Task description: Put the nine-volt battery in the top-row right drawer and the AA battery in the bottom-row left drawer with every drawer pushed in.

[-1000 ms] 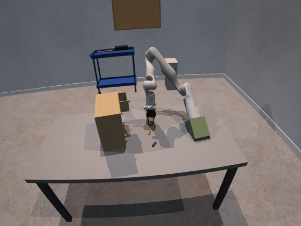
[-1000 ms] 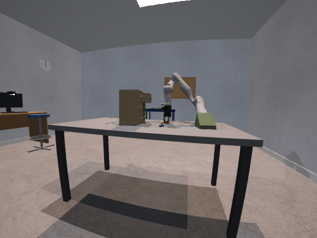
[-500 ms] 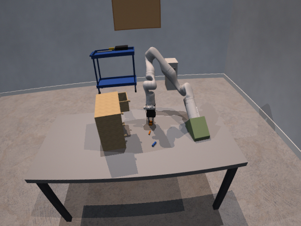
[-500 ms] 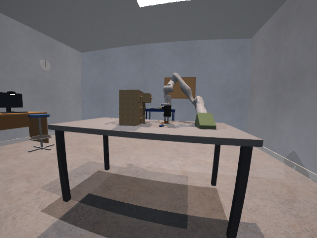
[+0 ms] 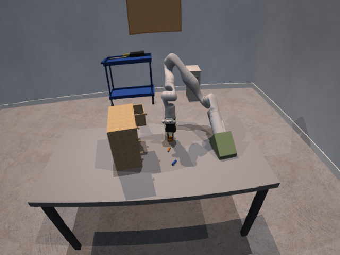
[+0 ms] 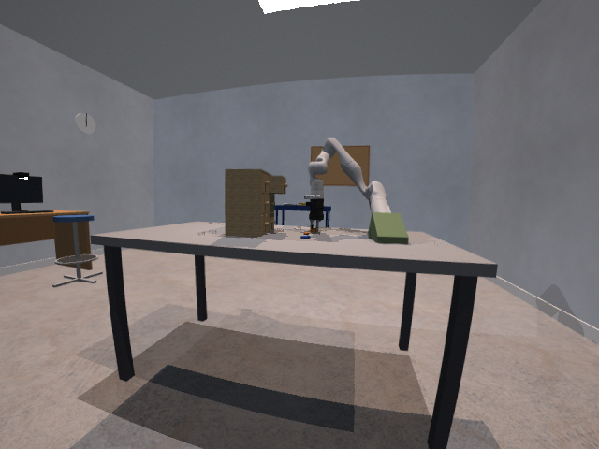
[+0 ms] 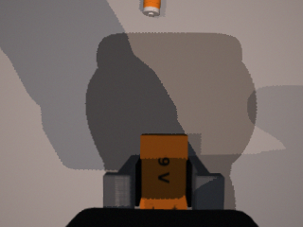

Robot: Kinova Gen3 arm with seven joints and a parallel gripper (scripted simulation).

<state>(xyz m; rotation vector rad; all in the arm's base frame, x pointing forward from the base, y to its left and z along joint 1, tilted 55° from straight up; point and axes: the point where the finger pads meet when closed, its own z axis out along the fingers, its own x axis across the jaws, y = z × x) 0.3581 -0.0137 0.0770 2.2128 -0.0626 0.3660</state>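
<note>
Now: the orange AA battery 12 cm to the left of my hand, 1 cm below it and 1 cm ahead of it. Round my hand: orange nine-volt battery 1 cm to the right, 1 cm below; blue cylindrical battery 25 cm to the left, 2 cm behind, 1 cm below.
</note>
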